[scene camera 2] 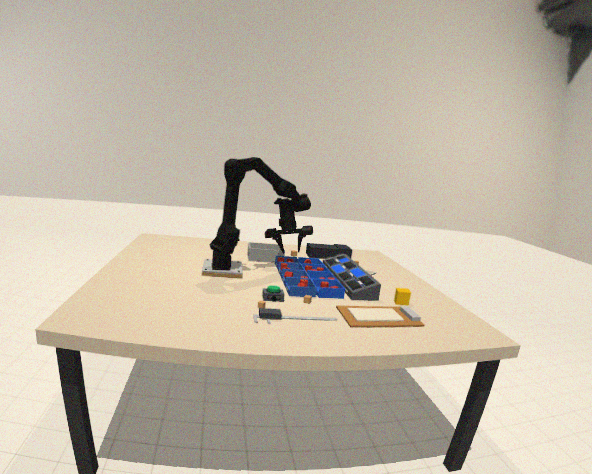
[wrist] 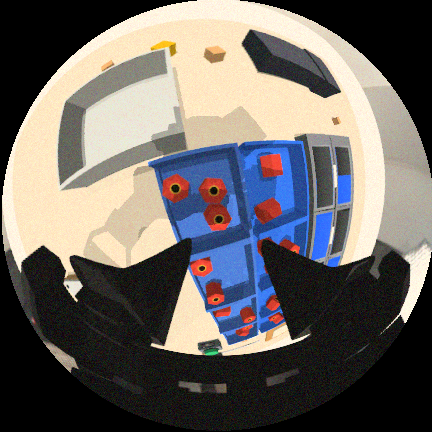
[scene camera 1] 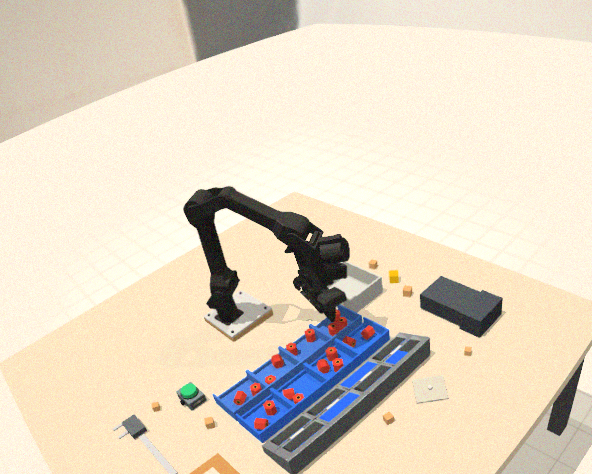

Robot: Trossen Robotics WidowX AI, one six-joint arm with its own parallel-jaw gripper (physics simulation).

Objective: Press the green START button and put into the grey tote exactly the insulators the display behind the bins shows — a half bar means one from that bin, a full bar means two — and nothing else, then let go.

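Places are measured from the arm's base along level axes (x ahead, y left, z up), in millimetres.
Pixels of known places: gripper, fingertip midpoint: (scene camera 2: 291,252) (wrist: 226,244) (scene camera 1: 327,317); arm's base, link origin: (scene camera 2: 220,267) (scene camera 1: 229,315).
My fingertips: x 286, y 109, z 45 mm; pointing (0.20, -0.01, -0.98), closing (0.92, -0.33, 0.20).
Note:
For each thing: its middle in the pictures, then the offset to it from my fingertips. "*": a spot on its surface instead.
- insulator, body centre: (wrist: 176,187) dx -27, dy +54, dz -48 mm
- grey tote, body centre: (wrist: 111,113) (scene camera 1: 347,286) (scene camera 2: 265,252) dx -73, dy +166, dz -40 mm
- half bar, body centre: (wrist: 340,174) (scene camera 1: 404,354) dx +229, dy +10, dz -27 mm
- green button, body centre: (scene camera 1: 190,394) (scene camera 2: 273,292) (wrist: 210,348) dx -137, dy -373, dz -47 mm
- dark block, body centre: (scene camera 1: 460,304) (wrist: 296,61) (scene camera 2: 328,251) dx +245, dy +254, dz -39 mm
- yellow cube, body centre: (wrist: 163,49) (scene camera 1: 393,276) dx +5, dy +284, dz -54 mm
- caliper, body centre: (scene camera 1: 143,446) (scene camera 2: 296,317) (wrist: 232,351) dx -105, dy -552, dz -58 mm
- clipboard, surface spot: (scene camera 2: 350,320) * dx +47, dy -570, dz -61 mm
My gripper (scene camera 2: 291,251) (wrist: 226,244) is open and empty, above the far end of the blue bins (scene camera 1: 300,384) (scene camera 2: 301,291) (wrist: 197,167). The bins hold red insulators; in the wrist view the far left bin has three, including one insulator (wrist: 175,188) at its left, and the far right bin has two. The grey tote (scene camera 1: 371,295) (scene camera 2: 263,252) (wrist: 72,135) stands past the far left bin; its visible floor holds no insulator. The display (scene camera 1: 350,425) (scene camera 2: 367,292) shows a half bar (scene camera 1: 396,357) and two full bars (scene camera 1: 361,375) (scene camera 1: 340,407). The green button (scene camera 1: 189,390) (scene camera 2: 273,289) (wrist: 212,352) is near the bins' other end.
A dark block (scene camera 1: 460,305) (scene camera 2: 329,250) (wrist: 290,62) stands beyond the display's far end. A yellow cube (scene camera 1: 394,276) and small wooden cubes (scene camera 1: 373,264) (wrist: 215,54) lie past the tote. A caliper (scene camera 1: 134,426) (scene camera 2: 270,314) lies near the button; a clipboard (scene camera 2: 350,320) lies at the front.

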